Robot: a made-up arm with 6 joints. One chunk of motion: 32 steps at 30 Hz.
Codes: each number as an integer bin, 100 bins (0 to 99) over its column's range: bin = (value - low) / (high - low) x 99, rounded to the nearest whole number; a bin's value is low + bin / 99 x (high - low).
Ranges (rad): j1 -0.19..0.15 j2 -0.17..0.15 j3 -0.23..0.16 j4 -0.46..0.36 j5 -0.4..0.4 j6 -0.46..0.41
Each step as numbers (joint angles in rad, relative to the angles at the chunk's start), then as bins.
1 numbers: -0.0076 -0.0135 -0.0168 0.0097 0.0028 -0.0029
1 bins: 53 48 54 57 50 52
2 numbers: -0.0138 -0.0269 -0.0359 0.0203 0.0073 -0.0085
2 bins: 51 44 49 58 50 51
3 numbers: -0.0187 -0.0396 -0.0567 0.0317 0.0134 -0.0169
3 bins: 50 40 44 59 51 50
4 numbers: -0.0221 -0.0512 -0.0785 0.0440 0.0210 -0.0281
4 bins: 49 37 38 61 52 49
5 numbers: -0.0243 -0.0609 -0.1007 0.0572 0.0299 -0.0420
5 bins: 48 34 33 62 53 48
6 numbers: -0.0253 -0.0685 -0.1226 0.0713 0.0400 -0.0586
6 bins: 48 31 27 64 54 46
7 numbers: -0.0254 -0.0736 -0.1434 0.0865 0.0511 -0.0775
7 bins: 48 30 22 66 56 44
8 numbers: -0.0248 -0.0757 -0.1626 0.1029 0.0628 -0.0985
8 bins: 48 29 17 68 57 41
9 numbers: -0.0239 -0.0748 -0.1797 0.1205 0.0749 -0.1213
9 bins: 48 29 13 70 59 39
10 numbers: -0.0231 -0.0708 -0.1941 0.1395 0.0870 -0.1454
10 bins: 49 31 9 72 60 36
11 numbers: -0.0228 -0.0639 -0.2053 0.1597 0.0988 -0.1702
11 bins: 49 33 6 75 62 33
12 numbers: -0.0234 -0.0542 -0.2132 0.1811 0.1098 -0.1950
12 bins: 49 36 4 77 63 30
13 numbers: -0.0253 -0.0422 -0.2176 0.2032 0.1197 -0.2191
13 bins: 48 40 3 80 64 27
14 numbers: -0.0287 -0.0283 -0.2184 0.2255 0.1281 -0.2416
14 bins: 47 44 3 83 65 25
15 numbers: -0.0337 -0.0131 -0.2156 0.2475 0.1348 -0.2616
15 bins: 46 49 4 85 66 23
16 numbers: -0.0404 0.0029 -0.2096 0.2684 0.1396 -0.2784
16 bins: 44 53 5 88 67 21
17 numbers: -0.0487 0.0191 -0.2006 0.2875 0.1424 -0.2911
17 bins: 41 59 7 90 67 19
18 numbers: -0.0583 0.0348 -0.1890 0.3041 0.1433 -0.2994
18 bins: 38 63 10 92 67 18
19 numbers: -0.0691 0.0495 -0.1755 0.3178 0.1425 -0.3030
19 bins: 35 68 14 94 67 18
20 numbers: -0.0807 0.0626 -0.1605 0.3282 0.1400 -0.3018
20 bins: 32 72 18 95 67 18
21 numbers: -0.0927 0.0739 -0.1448 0.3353 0.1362 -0.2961
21 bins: 28 75 22 96 66 19
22 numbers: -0.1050 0.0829 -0.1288 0.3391 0.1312 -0.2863
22 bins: 25 78 26 96 66 20
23 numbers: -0.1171 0.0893 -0.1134 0.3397 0.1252 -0.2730
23 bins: 21 80 30 97 65 21
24 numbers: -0.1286 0.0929 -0.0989 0.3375 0.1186 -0.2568
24 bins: 18 81 33 96 64 23
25 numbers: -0.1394 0.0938 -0.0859 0.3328 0.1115 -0.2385
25 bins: 15 82 37 96 63 25
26 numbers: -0.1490 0.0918 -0.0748 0.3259 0.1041 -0.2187
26 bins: 12 81 39 95 62 27
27 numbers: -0.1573 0.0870 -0.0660 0.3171 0.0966 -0.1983
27 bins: 10 80 42 94 61 30
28 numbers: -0.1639 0.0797 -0.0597 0.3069 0.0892 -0.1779
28 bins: 8 77 43 93 61 32
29 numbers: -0.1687 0.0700 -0.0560 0.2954 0.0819 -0.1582
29 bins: 6 74 44 91 60 34
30 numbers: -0.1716 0.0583 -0.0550 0.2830 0.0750 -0.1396
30 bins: 5 71 44 90 59 36
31 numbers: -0.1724 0.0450 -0.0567 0.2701 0.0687 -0.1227
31 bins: 5 67 44 88 58 38
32 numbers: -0.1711 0.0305 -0.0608 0.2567 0.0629 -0.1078
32 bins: 6 62 43 87 57 40
